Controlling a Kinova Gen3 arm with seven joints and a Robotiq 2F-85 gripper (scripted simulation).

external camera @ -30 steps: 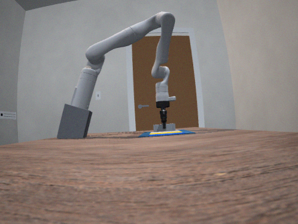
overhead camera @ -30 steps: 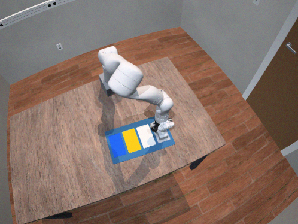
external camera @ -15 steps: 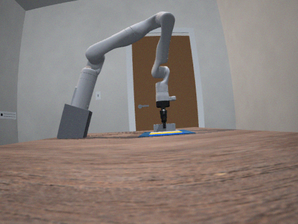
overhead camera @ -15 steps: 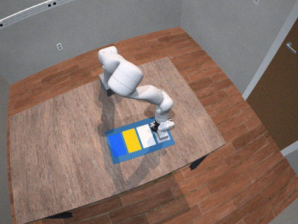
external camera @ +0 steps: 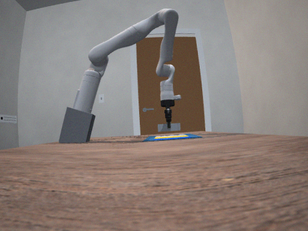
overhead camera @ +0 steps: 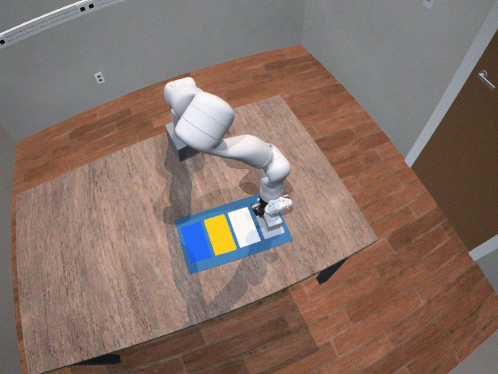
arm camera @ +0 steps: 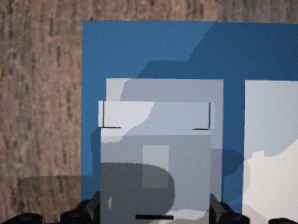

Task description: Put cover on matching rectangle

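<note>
The pale grey rectangle is 10 mm to the right of my hand and 50 mm below it. Round my hand: grey cover (10 mm below).
</note>
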